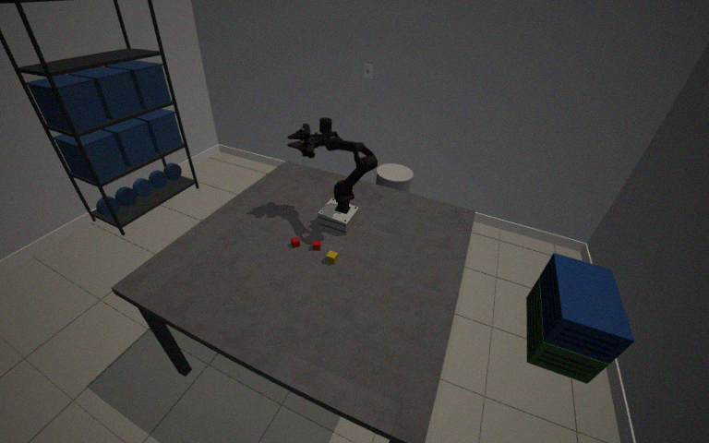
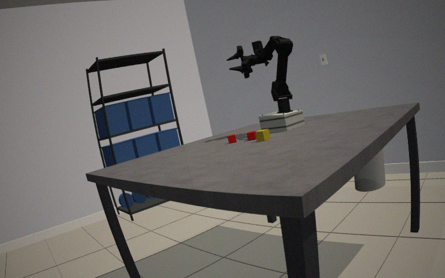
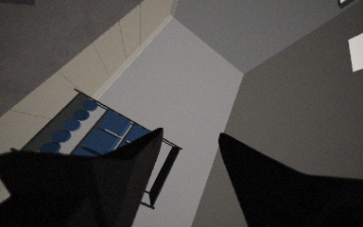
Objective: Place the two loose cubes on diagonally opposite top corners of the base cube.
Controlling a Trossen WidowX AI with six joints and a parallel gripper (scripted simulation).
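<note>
Now: the red cube 25 cm ahead of my gripper tip, 25 cm to the left of it and 37 cm below it. Also, from my gripper tip: yellow cube 31 cm ahead, 35 cm to the left, 37 cm below.
</note>
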